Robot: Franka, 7 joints.
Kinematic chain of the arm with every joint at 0, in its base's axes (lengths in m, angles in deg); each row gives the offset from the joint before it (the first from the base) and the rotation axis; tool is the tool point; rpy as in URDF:
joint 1: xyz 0 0 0.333 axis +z
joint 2: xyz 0 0 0 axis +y
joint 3: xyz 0 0 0.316 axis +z
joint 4: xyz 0.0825 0 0 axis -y
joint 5: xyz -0.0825 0 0.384 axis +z
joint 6: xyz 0 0 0 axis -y
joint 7: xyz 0.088 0 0 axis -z
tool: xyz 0 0 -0.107 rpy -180 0 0
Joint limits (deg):
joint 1: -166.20..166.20
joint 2: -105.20..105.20
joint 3: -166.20..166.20
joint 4: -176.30..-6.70
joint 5: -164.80..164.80
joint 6: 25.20..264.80
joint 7: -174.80..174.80
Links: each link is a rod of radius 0.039 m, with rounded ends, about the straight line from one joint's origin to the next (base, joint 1, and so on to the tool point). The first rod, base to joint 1, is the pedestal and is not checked.
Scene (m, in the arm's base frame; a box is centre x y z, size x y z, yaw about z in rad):
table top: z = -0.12
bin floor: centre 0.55 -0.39 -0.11 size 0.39 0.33 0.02 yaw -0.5
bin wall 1: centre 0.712 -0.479 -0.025 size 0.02 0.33 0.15 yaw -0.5
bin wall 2: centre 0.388 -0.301 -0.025 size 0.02 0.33 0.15 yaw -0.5
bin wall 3: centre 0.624 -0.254 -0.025 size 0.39 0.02 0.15 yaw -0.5
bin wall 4: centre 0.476 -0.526 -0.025 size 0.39 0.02 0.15 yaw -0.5
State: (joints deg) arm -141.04 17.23 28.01 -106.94 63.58 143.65 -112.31
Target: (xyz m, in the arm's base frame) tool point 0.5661 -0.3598 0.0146
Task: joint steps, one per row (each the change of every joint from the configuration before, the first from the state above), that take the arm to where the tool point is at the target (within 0.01 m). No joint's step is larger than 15 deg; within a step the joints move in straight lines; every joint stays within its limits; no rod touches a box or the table.
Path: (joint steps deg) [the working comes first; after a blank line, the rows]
Joints at the target: -69.54 75.96 43.46 -85.68 62.65 144.34 -112.31
Straight joint move there: touches bin wall 4.

1: 12.32 7.83 5.01 1.44 -0.21 -0.92 0.00
2: 12.33 7.82 5.01 1.43 -0.21 -0.93 0.00
3: 12.32 7.83 5.01 1.44 -0.22 -0.92 0.00
4: 12.32 7.83 5.01 1.43 -0.21 -0.93 0.00
5: 12.32 7.82 5.01 1.44 -0.21 -0.92 0.00
6: 4.95 9.80 -4.80 7.04 0.06 2.66 0.00
7: 4.94 9.80 -4.80 7.04 0.07 2.65 0.00

